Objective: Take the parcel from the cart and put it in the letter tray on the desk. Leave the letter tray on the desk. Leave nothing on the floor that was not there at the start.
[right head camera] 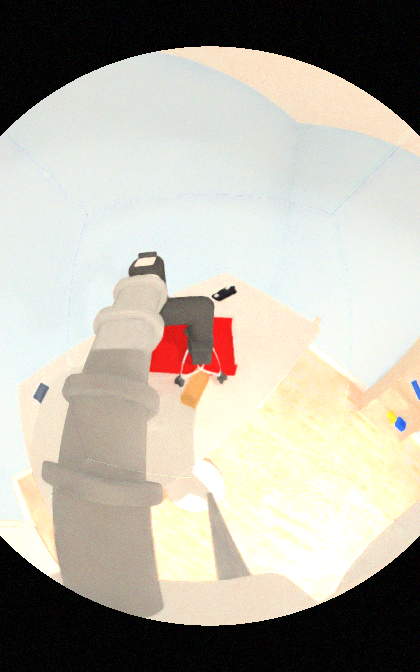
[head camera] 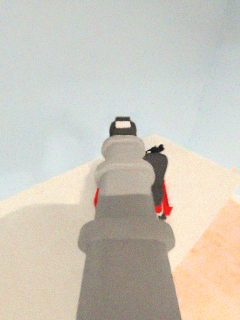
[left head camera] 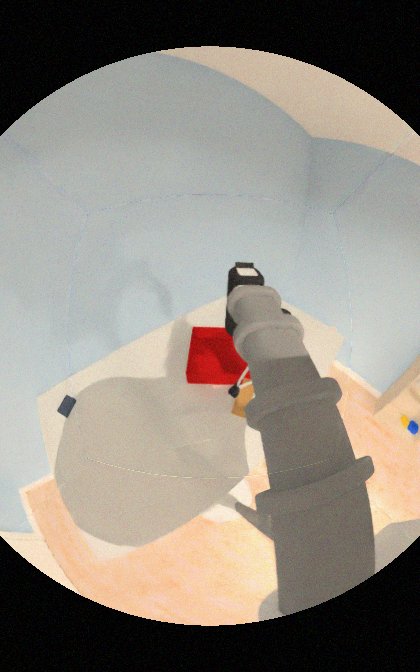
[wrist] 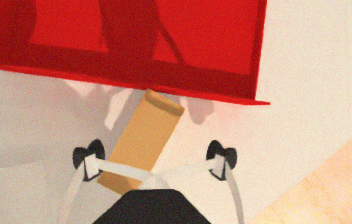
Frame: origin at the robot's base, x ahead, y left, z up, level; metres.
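Seen in the pictures: gripper, fingertip midpoint: (wrist: 156,153).
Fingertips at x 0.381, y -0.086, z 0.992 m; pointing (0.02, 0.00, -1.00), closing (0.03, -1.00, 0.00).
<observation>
A point is followed by its place in that frame.
The parcel, an orange-brown box (left head camera: 243,400) (right head camera: 194,391) (wrist: 142,135) @[x 0.399, y -0.068, z 0.974 m], lies at a slant on the pale desk (left head camera: 320,340) (right head camera: 270,330) (wrist: 300,75) @[x 0.492, y -0.304, z 0.922 m]. Its far end is at the near wall of the red letter tray (head camera: 166,201) @[x 0.507, y -0.217, z 0.942 m] (left head camera: 215,355) (right head camera: 227,345) (wrist: 215,30) @[x 0.549, y -0.165, z 0.925 m]; I cannot tell whether they touch. The tray stands on the desk, and its visible inside is bare. My gripper (right head camera: 200,380) (wrist: 156,153) @[x 0.381, y -0.086, z 0.992 m] is open above the parcel, with a fingertip to either side in the wrist view and nothing held. The arm hides part of the tray and parcel in the left head view.
A small dark block (left head camera: 66,406) (right head camera: 41,392) lies at the desk's left end. A black object (head camera: 156,149) @[x 0.967, y -0.260, z 0.951 m] (right head camera: 224,293) lies behind the tray. Blue items (left head camera: 413,427) (right head camera: 400,424) are at the far right by a wooden unit. Walls rise behind the desk.
</observation>
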